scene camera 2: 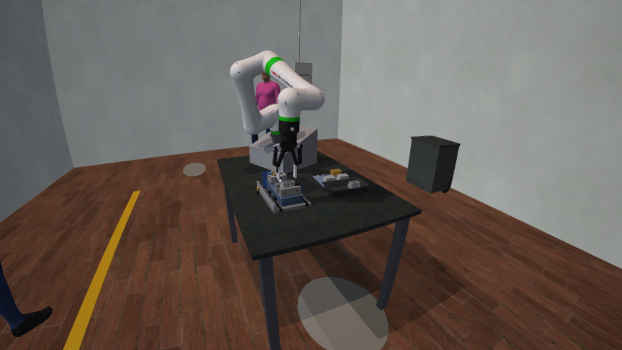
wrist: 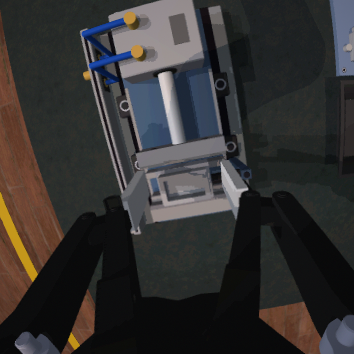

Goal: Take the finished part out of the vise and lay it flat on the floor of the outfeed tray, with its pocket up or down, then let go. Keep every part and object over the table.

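Frame: origin at the arm's base, x ahead, y left, z up, level; centimetres.
Where they show: gripper, fingertip midpoint: (scene camera 2: 286, 178) (wrist: 183, 177).
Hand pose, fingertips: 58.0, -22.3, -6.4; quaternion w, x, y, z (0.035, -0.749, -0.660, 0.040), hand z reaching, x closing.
Observation:
Things, the pixels of their top centre, and the offset from my fingertips, as dx, dy, dz. Level surfaces: height alone.
- finished part, top centre: (wrist: 184, 187) (scene camera 2: 287, 181) +1.4, -0.3, -1.1
- vise, top centre: (wrist: 169, 125) (scene camera 2: 281, 179) -5.3, -0.3, -2.7
- grey part, top centre: (scene camera 2: 354, 181) +3.0, +39.7, -7.9
- light blue plate, top centre: (scene camera 2: 332, 179) -14.2, +36.6, -11.8
- yellow-orange block, top centre: (scene camera 2: 336, 170) -18.4, +41.7, -8.2
- dark table, surface height: dz -12.6
The finished part (wrist: 186, 186), a grey block with its rectangular pocket up, sits between the jaws at the near end of the vise (scene camera 2: 291, 200) (wrist: 155, 35). My gripper (scene camera 2: 287, 177) (wrist: 183, 177) is partly open and points down over this end. In the wrist view its pale finger pads stand left and right of the part with gaps, holding nothing; how deep they reach is hard to tell. The dark outfeed tray (scene camera 2: 336, 185) (wrist: 342, 122) lies right of the vise, cut off in the wrist view. A grey part (scene camera 2: 354, 184) sits at its right end.
Blue hoses (wrist: 107, 60) with brass fittings run along the vise's left side. A light blue plate (scene camera 2: 320, 179) (wrist: 343, 27) with pale blocks lies behind the tray, near a yellow-orange block (scene camera 2: 336, 171). The dark table (scene camera 2: 325, 225) has its left edge near the vise.

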